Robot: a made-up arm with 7 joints.
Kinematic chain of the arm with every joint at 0, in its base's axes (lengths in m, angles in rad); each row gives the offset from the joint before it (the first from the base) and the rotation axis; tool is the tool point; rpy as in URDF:
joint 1: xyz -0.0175 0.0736 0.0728 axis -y
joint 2: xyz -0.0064 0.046 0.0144 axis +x
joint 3: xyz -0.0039 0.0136 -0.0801 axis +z
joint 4: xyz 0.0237 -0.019 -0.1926 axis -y
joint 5: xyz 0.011 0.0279 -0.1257 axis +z
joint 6: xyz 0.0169 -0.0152 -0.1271 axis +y
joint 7: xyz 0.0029 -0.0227 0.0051 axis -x
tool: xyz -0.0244 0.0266 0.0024 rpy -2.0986 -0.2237 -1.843
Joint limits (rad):
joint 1: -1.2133..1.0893
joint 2: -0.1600..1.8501
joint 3: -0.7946..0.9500
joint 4: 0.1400..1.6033
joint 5: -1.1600..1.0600
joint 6: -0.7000..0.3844
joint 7: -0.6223..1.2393
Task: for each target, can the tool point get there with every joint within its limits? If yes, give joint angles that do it. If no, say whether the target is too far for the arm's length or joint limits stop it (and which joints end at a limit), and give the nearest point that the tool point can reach.
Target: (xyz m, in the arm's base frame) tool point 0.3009 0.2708 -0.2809
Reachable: yes | joints 0.3739 0.1754 0.3391 0.6539 -0.1520 0.0889 0.7688
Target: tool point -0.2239 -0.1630 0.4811
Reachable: no: joint limits stop it (at a limit: joint 2, joint 3, joint 4, joint 5, joint 6, joint 7) | nearest point -0.1831 0.2608 0.4005 | short by 0.433 m
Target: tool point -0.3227 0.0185 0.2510
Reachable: no: joint limits stop it (at a limit: joint 1, joint 2, joint 3, joint 4, joint 5, joint 6, joint 7) | nearest point -0.2357 0.2608 0.3681 | short by 0.283 m
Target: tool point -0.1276 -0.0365 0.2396
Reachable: no: joint limits stop it (at a limit: joint 2, joint 3, joint 4, joint 5, joint 6, joint 7) | nearest point -0.2198 0.2608 0.3792 | short by 0.341 m
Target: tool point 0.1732 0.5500 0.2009
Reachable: yes | joints 0.0128 1.6154 0.3954 0.8569 0.1780 -0.6007 -0.2967
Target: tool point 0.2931 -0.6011 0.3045
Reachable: no: too far | nearest point 0.2724 -0.1413 0.1343 | short by 0.491 m
